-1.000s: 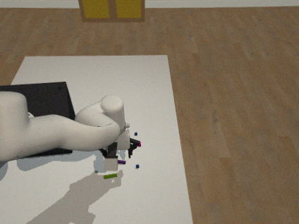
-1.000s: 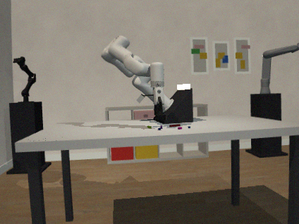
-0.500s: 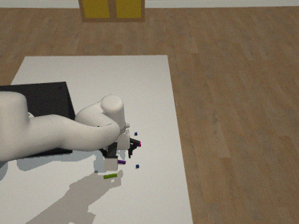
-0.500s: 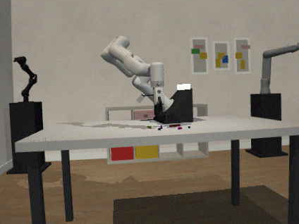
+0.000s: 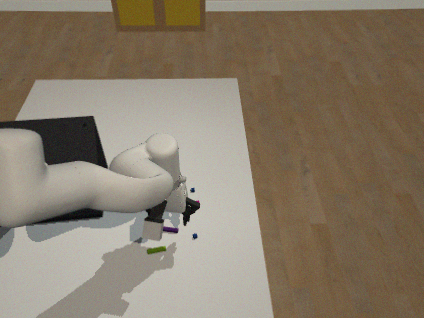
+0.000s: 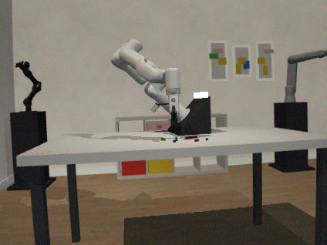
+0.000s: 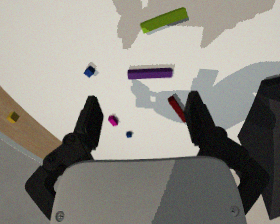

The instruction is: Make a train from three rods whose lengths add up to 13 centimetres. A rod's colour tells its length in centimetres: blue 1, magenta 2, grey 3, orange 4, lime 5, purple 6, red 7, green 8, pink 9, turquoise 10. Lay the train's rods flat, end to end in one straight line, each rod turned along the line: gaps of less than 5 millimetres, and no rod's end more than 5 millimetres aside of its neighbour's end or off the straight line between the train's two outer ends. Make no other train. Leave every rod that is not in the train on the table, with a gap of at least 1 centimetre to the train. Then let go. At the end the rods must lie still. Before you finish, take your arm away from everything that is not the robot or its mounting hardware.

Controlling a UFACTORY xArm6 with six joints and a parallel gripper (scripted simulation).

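My gripper is now 100 mm to the right of the magenta rod, 80 mm above it and 70 mm short of it. The rest, counted from my hand: red rod: 100 mm to the left, 80 mm below, 50 mm behind; then purple rod: 80 mm below, 10 mm to the left, 10 mm behind; then lime rod: 80 mm below, 60 mm to the right, 30 mm behind.
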